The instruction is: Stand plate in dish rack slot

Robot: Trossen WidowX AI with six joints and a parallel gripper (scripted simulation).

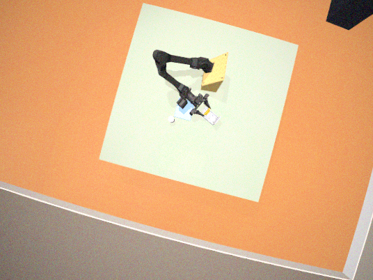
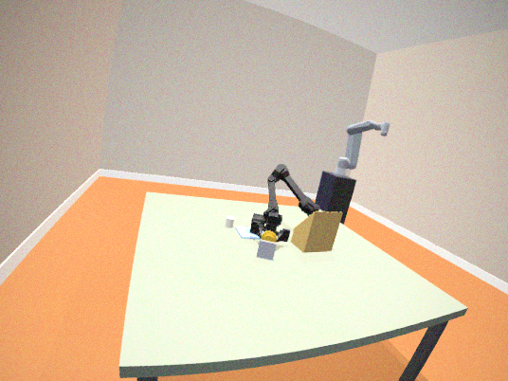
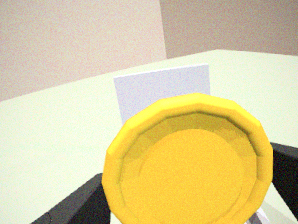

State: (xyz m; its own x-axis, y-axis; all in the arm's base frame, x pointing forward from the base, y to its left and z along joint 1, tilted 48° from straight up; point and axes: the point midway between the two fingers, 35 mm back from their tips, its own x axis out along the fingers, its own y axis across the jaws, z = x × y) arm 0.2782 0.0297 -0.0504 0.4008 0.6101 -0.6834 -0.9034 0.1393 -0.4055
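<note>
Now: gripper tip 10 mm short of the dish rack, 20 mm to the right of it and 30 mm above it. From my gripper tip the other things lie so: yellow plate: 10 mm to the right.
</note>
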